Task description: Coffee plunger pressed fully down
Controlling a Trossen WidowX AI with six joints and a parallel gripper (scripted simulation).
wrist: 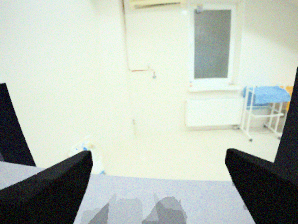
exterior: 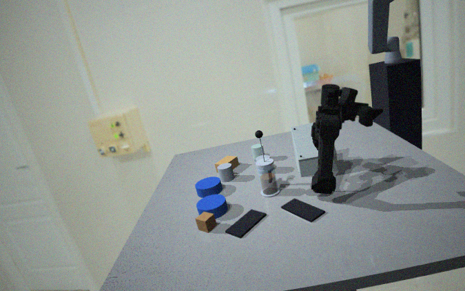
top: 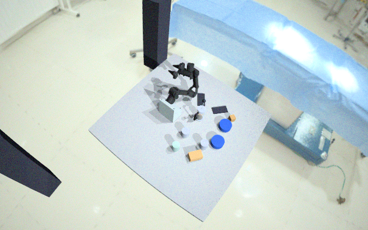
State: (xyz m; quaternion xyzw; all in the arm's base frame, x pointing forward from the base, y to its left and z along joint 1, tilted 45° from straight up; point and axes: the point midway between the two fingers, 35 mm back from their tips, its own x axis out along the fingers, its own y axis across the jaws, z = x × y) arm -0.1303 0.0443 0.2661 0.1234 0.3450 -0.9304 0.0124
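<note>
The coffee press lies 41 cm ahead of my gripper tip, 13 cm to the right of it and 17 cm below it. From my gripper tip the other things lie so: cube 69 cm ahead, 5 cm to the left, 27 cm below.
</note>
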